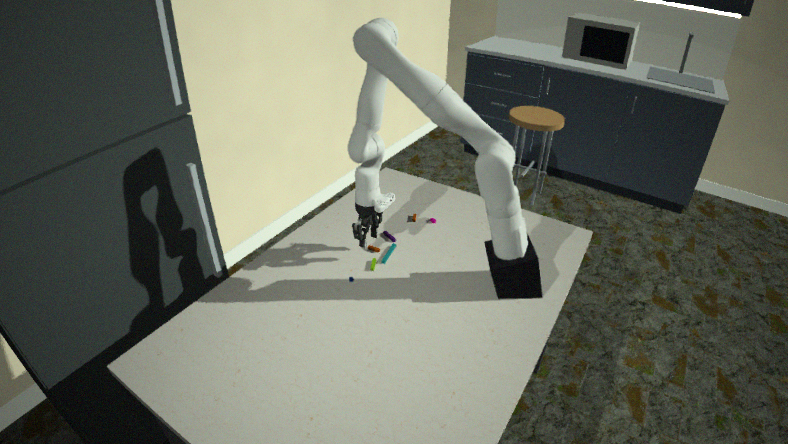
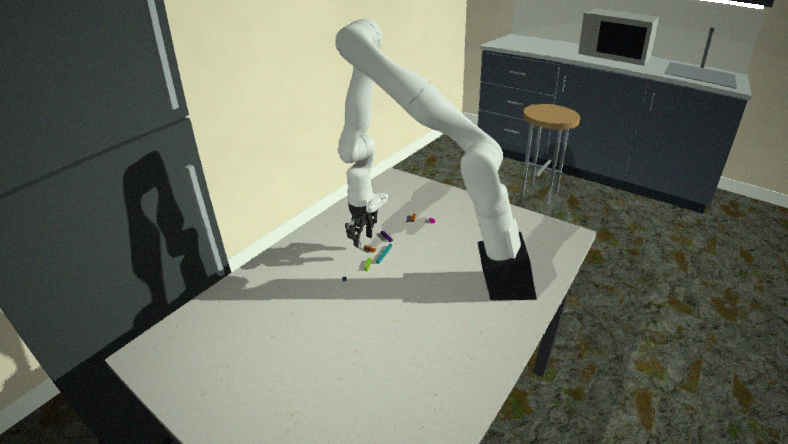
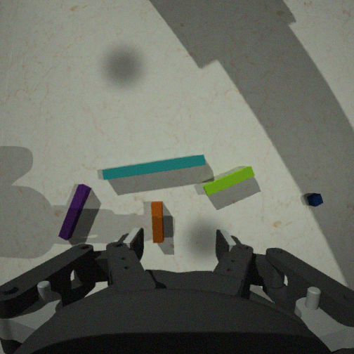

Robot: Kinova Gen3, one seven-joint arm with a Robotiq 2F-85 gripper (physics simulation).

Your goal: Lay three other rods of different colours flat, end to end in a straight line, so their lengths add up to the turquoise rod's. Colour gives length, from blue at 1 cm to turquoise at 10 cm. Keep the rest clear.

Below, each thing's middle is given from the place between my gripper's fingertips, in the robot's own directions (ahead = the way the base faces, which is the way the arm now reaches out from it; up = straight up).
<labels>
The turquoise rod (image 3: 196, 160) lies 6 cm behind my hand, 2 cm to the right of it and 4 cm below it. Also, from my hand: purple rod (image 3: 81, 193) 2 cm behind, 11 cm to the right, 4 cm below.
</labels>
